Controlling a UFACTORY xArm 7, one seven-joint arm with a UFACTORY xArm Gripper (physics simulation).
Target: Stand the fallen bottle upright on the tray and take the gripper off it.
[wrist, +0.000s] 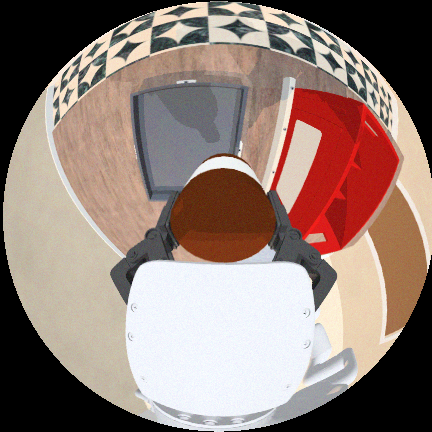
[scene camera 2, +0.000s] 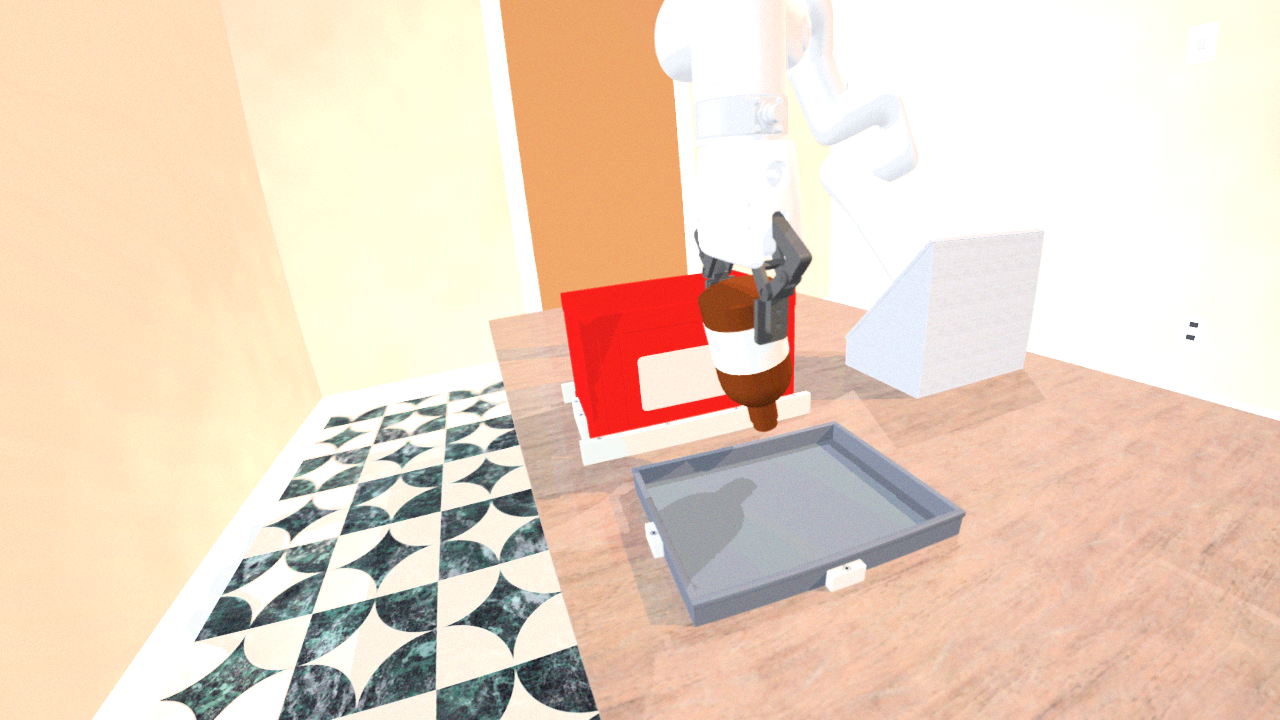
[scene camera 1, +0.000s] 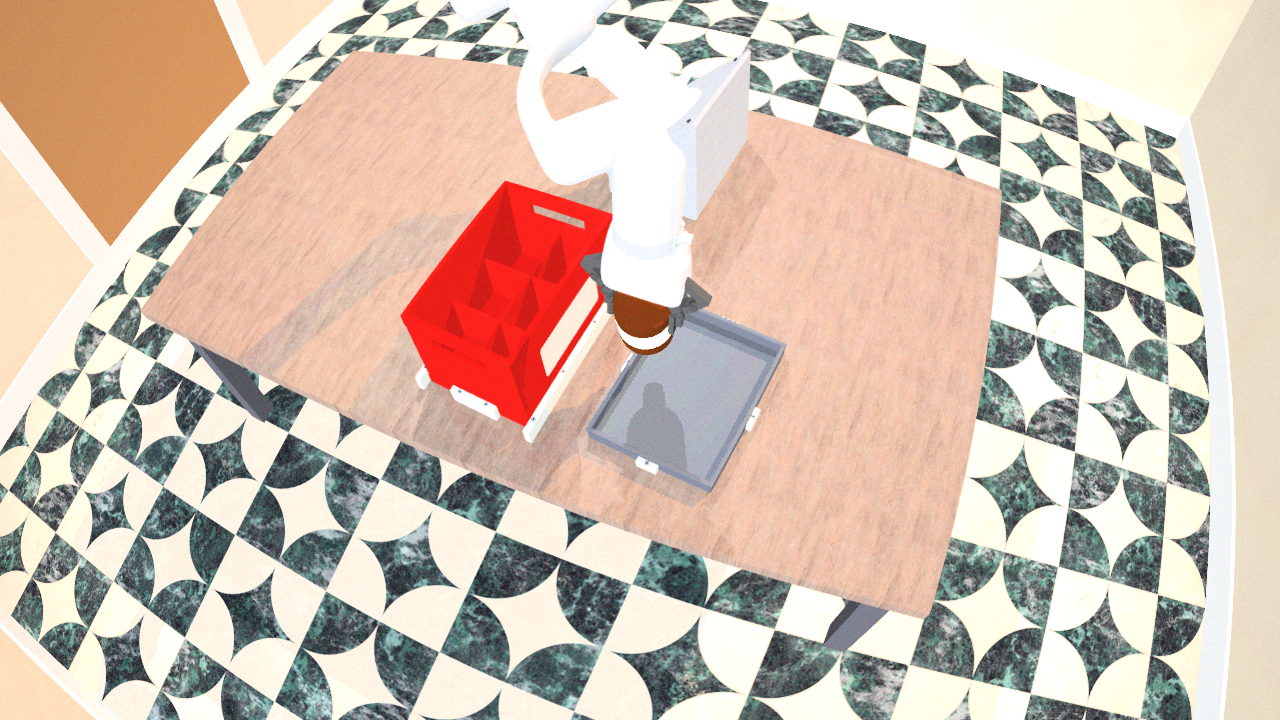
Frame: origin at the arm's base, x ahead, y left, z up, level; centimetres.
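Seen in the pictures: gripper, between the fingertips: (wrist: 223, 201) (scene camera 2: 744, 328) (scene camera 1: 644, 315); arm's base, origin of its link: (scene camera 2: 931, 286) (scene camera 1: 673, 114).
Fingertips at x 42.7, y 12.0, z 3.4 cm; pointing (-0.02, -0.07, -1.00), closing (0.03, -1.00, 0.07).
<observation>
Offsets run from my fingertips to a thing's top centre. "spot": to the spot under its first point.
The brown bottle @(dx -1.1, dy -0.3, dz +4.6 cm) (scene camera 1: 640, 315) (scene camera 2: 750, 351) (wrist: 223, 215) with a white label is in the air, upside down and somewhat tilted. Its flat base is up at the gripper, and its neck points down in the scene camera 2 view. My gripper (scene camera 1: 646, 311) (scene camera 2: 744, 311) (wrist: 223, 201) points down and is shut on the bottle, one finger on each side near the base. The grey tray @(spot: dx -2.8, dy +9.2, dz -16.5 cm) (scene camera 1: 716, 385) (scene camera 2: 823, 501) (wrist: 165, 140) lies flat on the table below, with the bottle's shadow in it. The bottle does not touch it. The neck is hidden in the wrist view.
A red crate @(dx -1.4, dy -20.9, dz +0.5 cm) (scene camera 1: 465, 358) (scene camera 2: 617, 394) (wrist: 335, 160) with compartments stands beside the tray, close to the bottle and arm. A white strip @(spot: dx +3.4, dy -10.9, dz -16.2 cm) (scene camera 1: 570, 376) (scene camera 2: 698, 431) runs along its tray side. A pale wedge-shaped stand (scene camera 1: 720, 134) (scene camera 2: 975, 313) is at the arm's base.
</observation>
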